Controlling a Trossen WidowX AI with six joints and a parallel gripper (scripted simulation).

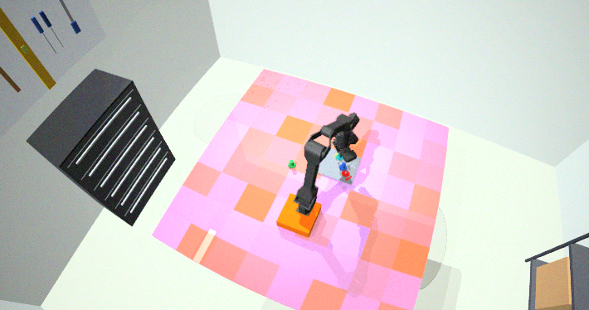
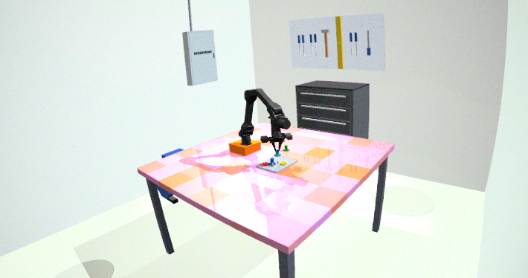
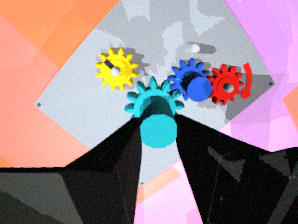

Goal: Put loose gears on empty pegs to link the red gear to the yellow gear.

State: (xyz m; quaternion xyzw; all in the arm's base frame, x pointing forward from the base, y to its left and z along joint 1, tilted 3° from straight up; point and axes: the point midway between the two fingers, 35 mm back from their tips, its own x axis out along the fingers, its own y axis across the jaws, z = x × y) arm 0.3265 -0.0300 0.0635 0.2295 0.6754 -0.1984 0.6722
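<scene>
The cyan gear lies 10 mm below my gripper tip. From my gripper tip the other things lie so: yellow gear (30 mm ahead, 10 mm to the left, 70 mm below); then blue gear (20 mm behind, 30 mm to the right, 60 mm below); then red gear (40 mm behind, 60 mm to the right, 70 mm below).
</scene>
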